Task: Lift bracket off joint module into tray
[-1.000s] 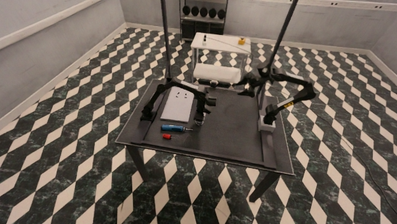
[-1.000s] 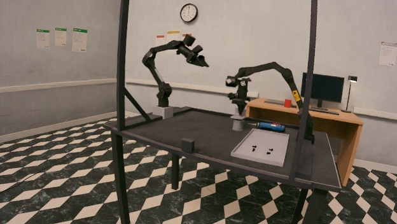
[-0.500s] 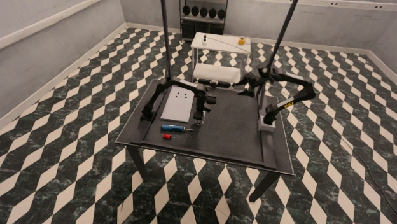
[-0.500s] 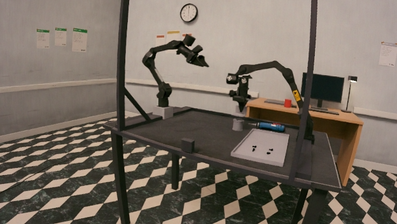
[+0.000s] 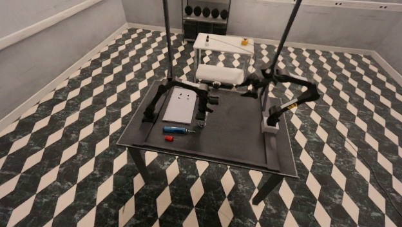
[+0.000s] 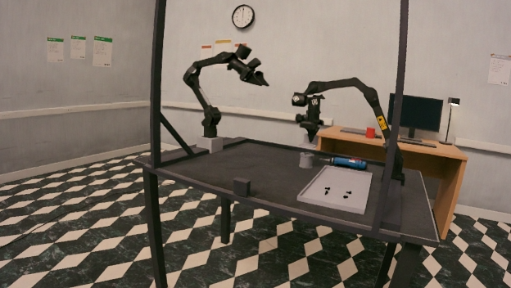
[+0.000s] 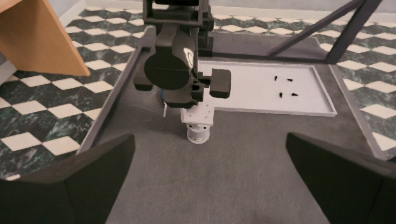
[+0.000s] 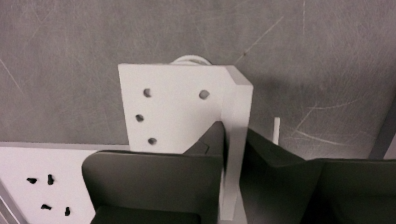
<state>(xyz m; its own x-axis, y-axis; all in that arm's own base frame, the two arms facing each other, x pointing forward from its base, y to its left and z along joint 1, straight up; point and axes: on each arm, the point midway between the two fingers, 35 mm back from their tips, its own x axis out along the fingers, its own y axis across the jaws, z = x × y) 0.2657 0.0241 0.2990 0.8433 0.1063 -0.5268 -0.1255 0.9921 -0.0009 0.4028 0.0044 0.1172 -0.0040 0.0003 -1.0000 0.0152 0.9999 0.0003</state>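
Now: right hand 23 cm past the grey tray, 18 cm to the left of it and 14 cm above it. Round my right hand: white bracket 4 cm below, 3 cm behind; then small red part 20 cm to the right, 14 cm ahead, 13 cm below; then joint module 12 cm below, 3 cm behind, 1 cm to the left.
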